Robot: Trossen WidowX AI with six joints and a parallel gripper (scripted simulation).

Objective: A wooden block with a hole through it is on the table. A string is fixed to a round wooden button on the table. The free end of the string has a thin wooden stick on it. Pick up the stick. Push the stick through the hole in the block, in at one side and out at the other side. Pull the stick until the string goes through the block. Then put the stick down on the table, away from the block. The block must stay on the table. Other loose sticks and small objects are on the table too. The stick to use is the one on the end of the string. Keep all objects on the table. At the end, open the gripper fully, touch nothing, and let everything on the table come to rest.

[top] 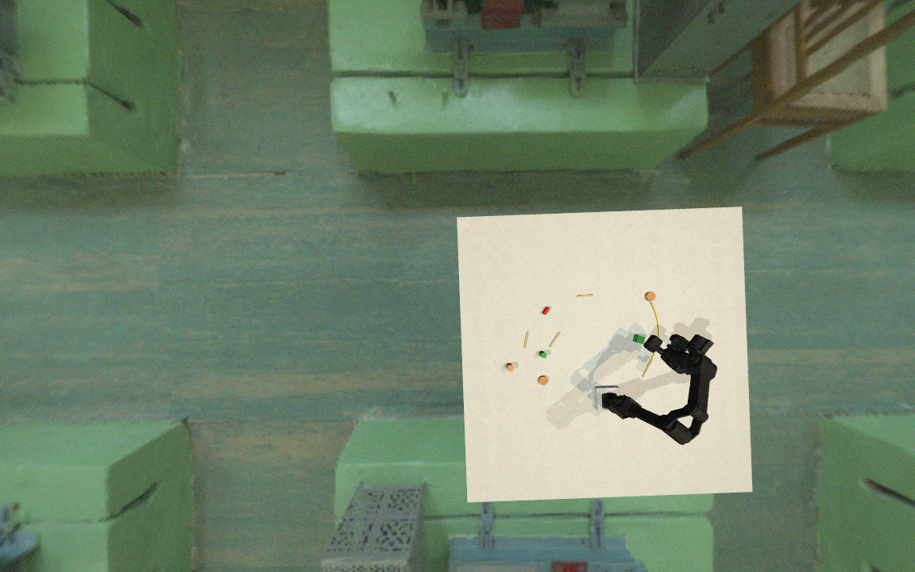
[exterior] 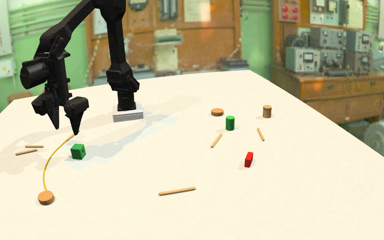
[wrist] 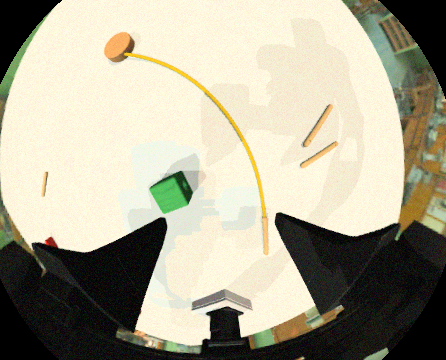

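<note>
Right now my gripper tip is 90 mm past the thin wooden stick, 10 mm to the left of it and 60 mm above it. Also, from my gripper tip: green block 40 mm ahead, 30 mm to the left, 40 mm below; then round wooden button 230 mm ahead, 30 mm to the right, 50 mm below; then green cylinder 20 mm behind, 470 mm to the left, 40 mm below.
</note>
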